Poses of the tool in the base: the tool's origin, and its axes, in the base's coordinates. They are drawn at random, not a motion.
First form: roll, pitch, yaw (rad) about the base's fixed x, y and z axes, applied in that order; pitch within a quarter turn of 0, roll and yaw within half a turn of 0; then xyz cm.
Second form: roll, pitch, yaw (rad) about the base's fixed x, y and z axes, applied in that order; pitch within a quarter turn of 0, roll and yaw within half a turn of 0; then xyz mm. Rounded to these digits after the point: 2 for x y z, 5 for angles.
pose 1, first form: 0.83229 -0.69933 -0.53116 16.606 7.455 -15.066
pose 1, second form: 0.83229 -0.69933 -0.53116 166.06 74.55 -150.66
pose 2, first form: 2.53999 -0.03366 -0.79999 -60.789 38.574 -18.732
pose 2, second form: 2.53999 -0.03366 -0.79999 -607.89 385.74 -187.32
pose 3, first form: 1.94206 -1.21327 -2.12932 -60.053 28.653 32.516
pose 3, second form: 1.94206 -1.21327 -2.12932 -600.53 286.53 325.16
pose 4, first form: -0.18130 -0.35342 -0.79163 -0.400 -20.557 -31.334
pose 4, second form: -0.18130 -0.35342 -0.79163 -4.00 -205.57 -313.34
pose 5, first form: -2.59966 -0.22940 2.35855 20.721 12.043 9.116
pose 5, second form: -2.59966 -0.22940 2.35855 207.21 120.43 91.16
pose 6, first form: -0.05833 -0.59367 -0.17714 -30.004 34.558 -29.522
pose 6, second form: -0.05833 -0.59367 -0.17714 -300.04 345.58 -295.22
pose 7, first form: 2.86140 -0.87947 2.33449 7.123 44.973 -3.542
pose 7, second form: 2.86140 -0.87947 2.33449 71.23 449.73 -35.42
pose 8, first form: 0.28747 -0.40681 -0.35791 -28.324 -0.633 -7.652
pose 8, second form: 0.28747 -0.40681 -0.35791 -283.24 -6.33 -76.52
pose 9, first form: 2.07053 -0.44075 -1.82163 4.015 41.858 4.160
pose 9, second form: 2.07053 -0.44075 -1.82163 40.15 418.58 41.60
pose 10, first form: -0.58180 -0.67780 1.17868 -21.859 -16.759 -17.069
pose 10, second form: -0.58180 -0.67780 1.17868 -218.59 -167.59 -170.69
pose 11, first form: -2.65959 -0.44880 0.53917 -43.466 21.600 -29.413
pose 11, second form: -2.65959 -0.44880 0.53917 -434.66 216.00 -294.13
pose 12, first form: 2.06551 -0.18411 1.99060 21.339 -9.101 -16.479
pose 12, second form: 2.06551 -0.18411 1.99060 213.39 -91.01 -164.79
